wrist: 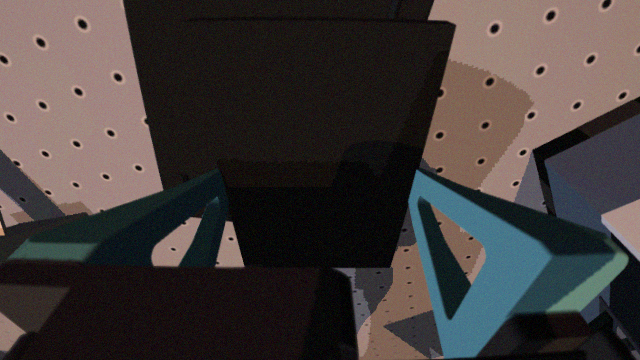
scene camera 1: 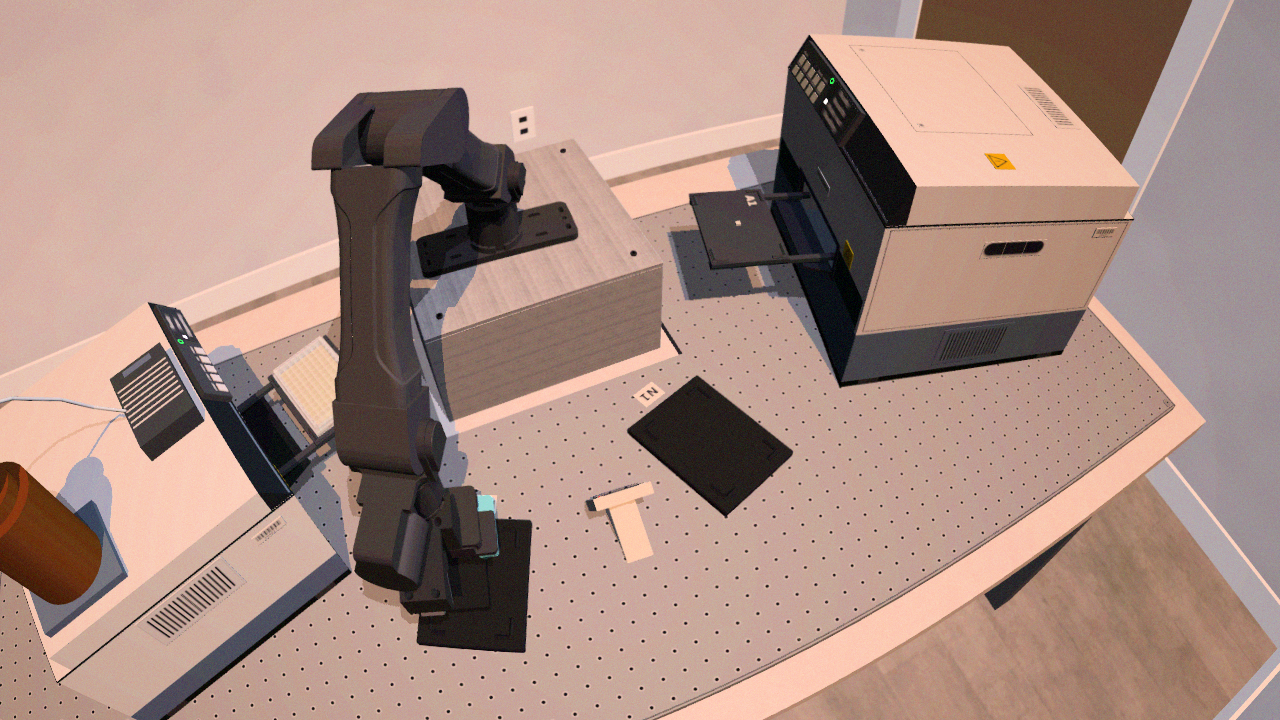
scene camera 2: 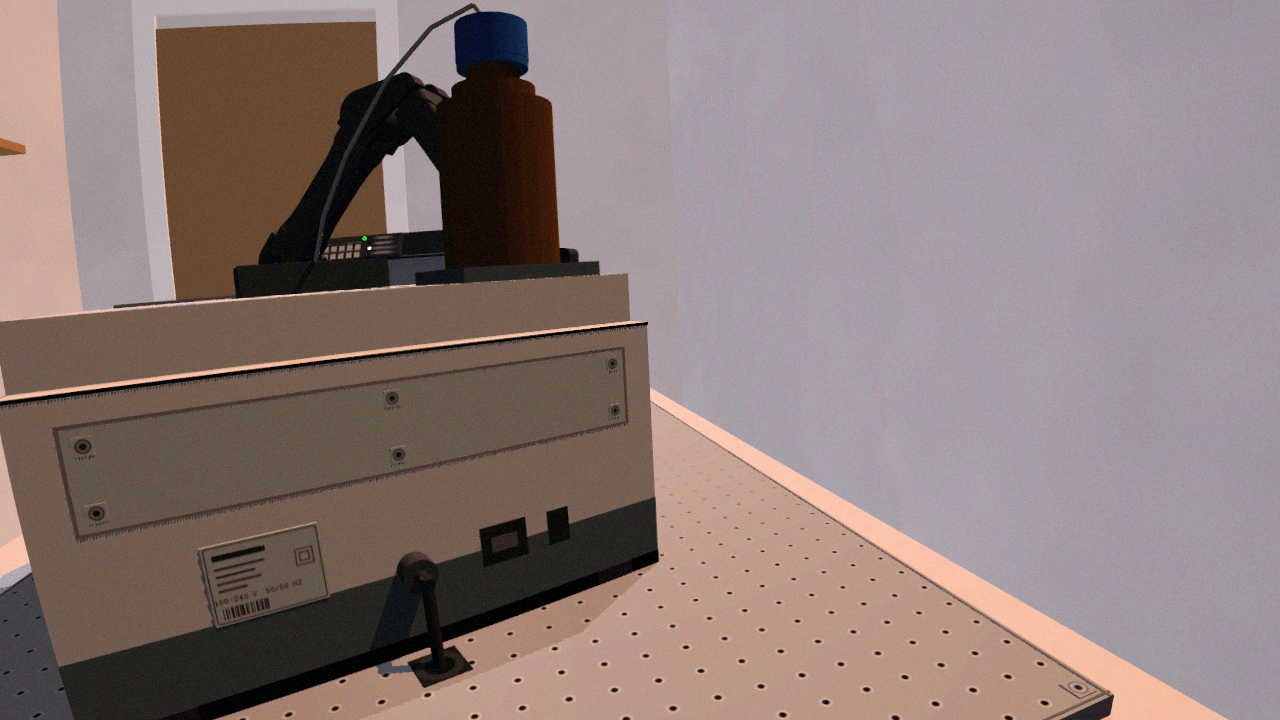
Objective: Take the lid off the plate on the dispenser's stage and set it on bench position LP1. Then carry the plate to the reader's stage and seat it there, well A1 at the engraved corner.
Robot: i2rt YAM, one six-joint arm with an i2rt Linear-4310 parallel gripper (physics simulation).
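Places are measured from the arm's base along level axes (x up, y right, z ahead), in centimetres.
Where they show: gripper, fingertip midpoint: (wrist: pixel 318 178) (scene camera 1: pixel 447 556); arm's base at its link origin: (scene camera 1: pixel 495 241).
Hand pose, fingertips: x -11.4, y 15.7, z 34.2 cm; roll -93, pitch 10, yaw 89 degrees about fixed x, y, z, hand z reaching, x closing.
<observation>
Things, the pixels of their top centre, and the offset from my fingertips. "spot": a spot on its surface instead.
- black bench pad at a spot on its surface: (wrist: pixel 160 15) spot: dy -4.9, dx -2.3, dz +7.5 cm
- reader's stage at its top centre: (scene camera 1: pixel 764 220) dy -49.3, dx +10.5, dz -27.1 cm
- reader at its top centre: (scene camera 1: pixel 969 101) (scene camera 2: pixel 415 237) dy -75.4, dx +30.0, dz -21.6 cm
- second black pad at a spot on its surface: (scene camera 1: pixel 711 443) spot: dy -33.3, dx -2.3, dz -5.8 cm
- small label at a spot on its surface: (scene camera 1: pixel 648 394) spot: dy -29.1, dx -3.2, dz -15.8 cm
- pale T-shaped object at its top centre: (scene camera 1: pixel 627 503) dy -20.3, dx +3.5, dz +1.5 cm
- brown bottle at a spot on its surface: (scene camera 2: pixel 499 179) spot: dy +41.8, dx +25.6, dz +1.7 cm
My gripper (scene camera 1: pixel 460 573) (wrist: pixel 318 178) is shut on the dark, flat lid (wrist: pixel 320 110), which spans between its teal fingertips. The lid is low over the black bench pad (scene camera 1: pixel 512 582) (wrist: pixel 160 15) beside the dispenser (scene camera 1: pixel 161 510) (scene camera 2: pixel 340 447); I cannot tell whether it touches the pad. The pad's label is hidden behind the gripper. The uncovered, pale plate (scene camera 1: pixel 306 385) sits on the dispenser's stage, partly hidden by the arm. The reader's stage (scene camera 1: pixel 738 234) extends from the reader (scene camera 1: pixel 993 277), with A1 engraved at its upper right corner in scene view 1. The bottle hides the gripper in scene view 2.
A second black pad (scene camera 1: pixel 711 443) with a small label (scene camera 1: pixel 648 394) lies at mid-bench. A pale T-shaped object (scene camera 1: pixel 633 528) is between the pads. A brown bottle (scene camera 1: pixel 49 537) (scene camera 2: pixel 499 179) stands on the dispenser. The arm's base is on a grey block (scene camera 1: pixel 554 335).
</observation>
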